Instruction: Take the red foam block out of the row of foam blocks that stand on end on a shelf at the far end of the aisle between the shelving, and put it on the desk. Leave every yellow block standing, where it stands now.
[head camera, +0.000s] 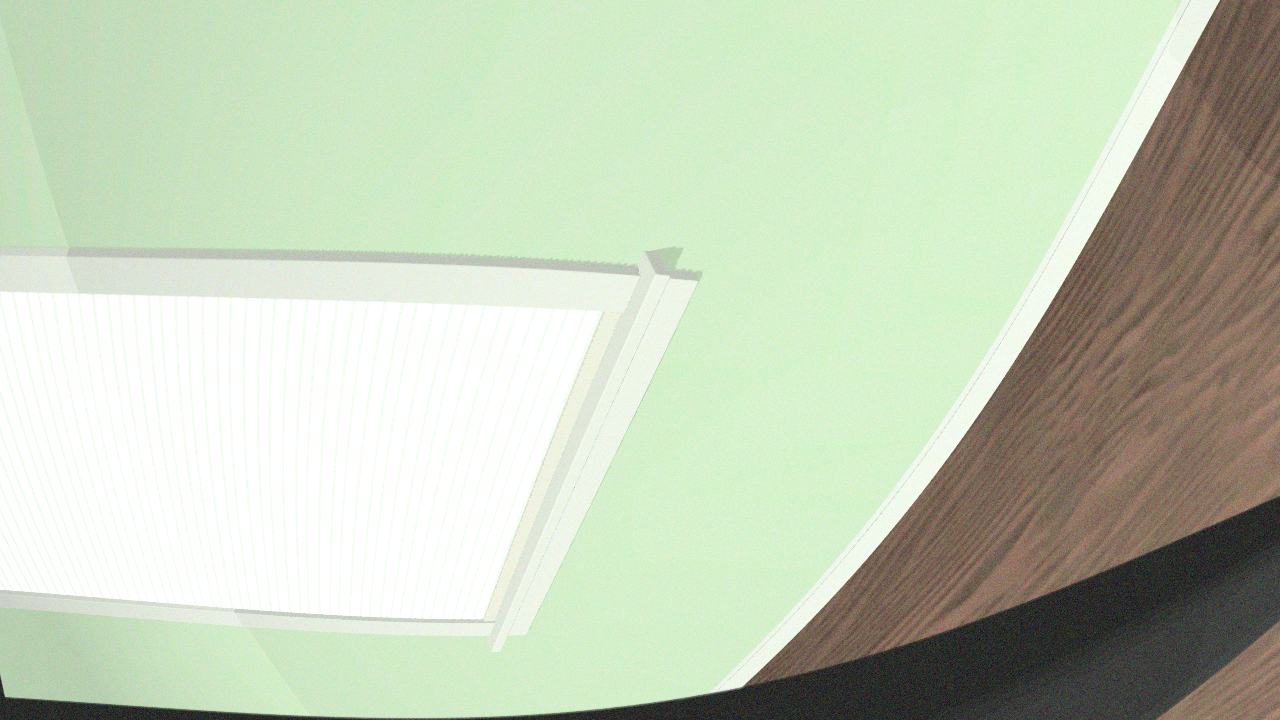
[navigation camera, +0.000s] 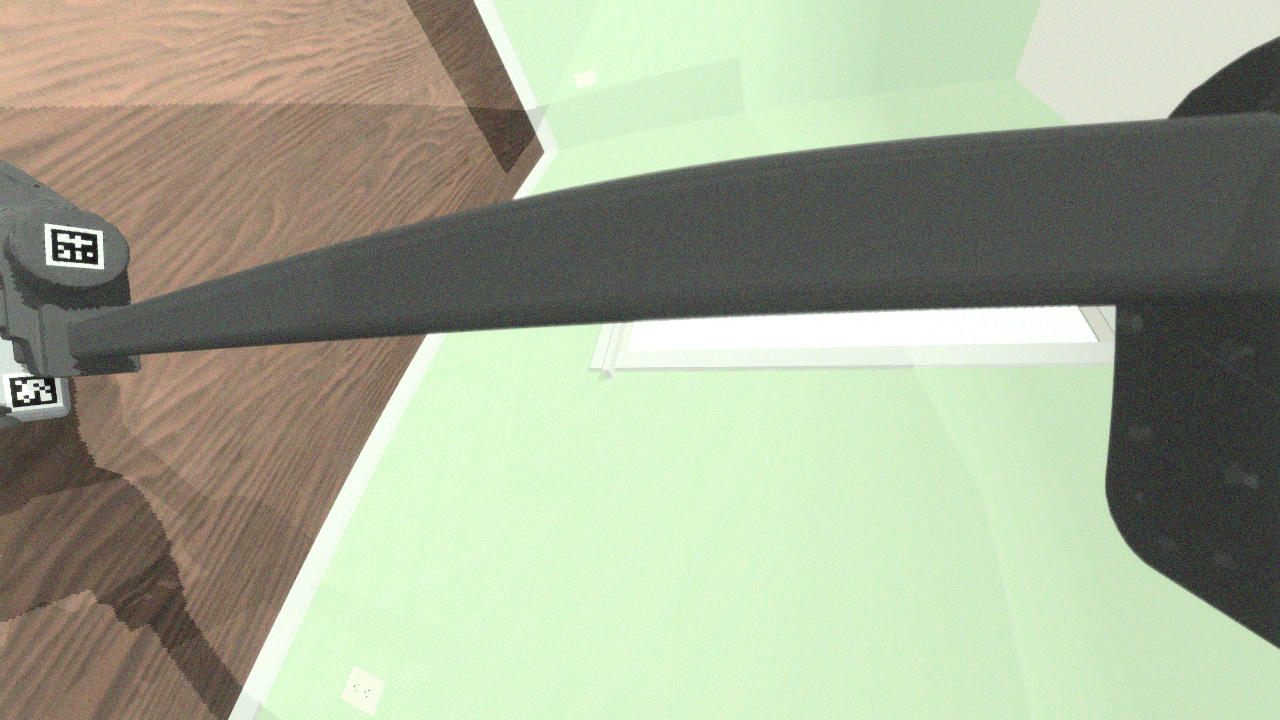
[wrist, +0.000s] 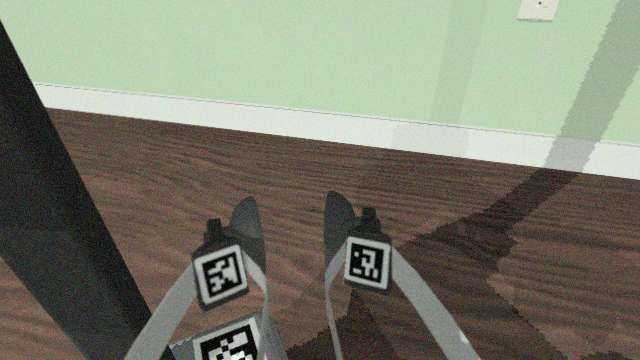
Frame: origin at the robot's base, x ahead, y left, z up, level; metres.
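Where they show: gripper, fingertip midpoint: (navigation camera: 13, 440) (wrist: 293, 219).
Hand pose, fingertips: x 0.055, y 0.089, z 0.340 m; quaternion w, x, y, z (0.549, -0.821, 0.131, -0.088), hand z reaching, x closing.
Observation:
Each offset is from my fingertips to the top centre of the thing. "spot": to the spot under its first point. Level surfaces: height alone.
My gripper (wrist: 293, 219) shows in the wrist view with its two fingers apart. It is open and empty, above the dark wooden floor. The red foam block, the yellow blocks, their shelf and the desk do not show in these views, so where the gripper is relative to them cannot be told.
A pale green wall (head camera: 850, 268) (navigation camera: 671, 501) (wrist: 250, 55) with a white baseboard (wrist: 300, 125) rises from the brown wood floor @[dz -0.339 m] (head camera: 1074, 402) (navigation camera: 313, 358) (wrist: 175, 165). A bright window @[spot: dy +1.136, dx -0.264, dz +0.940 m] (head camera: 268, 447) is in the wall. My dark mast (navigation camera: 716, 232) (wrist: 50, 200) crosses the navigation and wrist views. Wall outlets @[dy +0.370, dx +0.675, dz +0.118 m] (navigation camera: 362, 689) (wrist: 537, 10) show.

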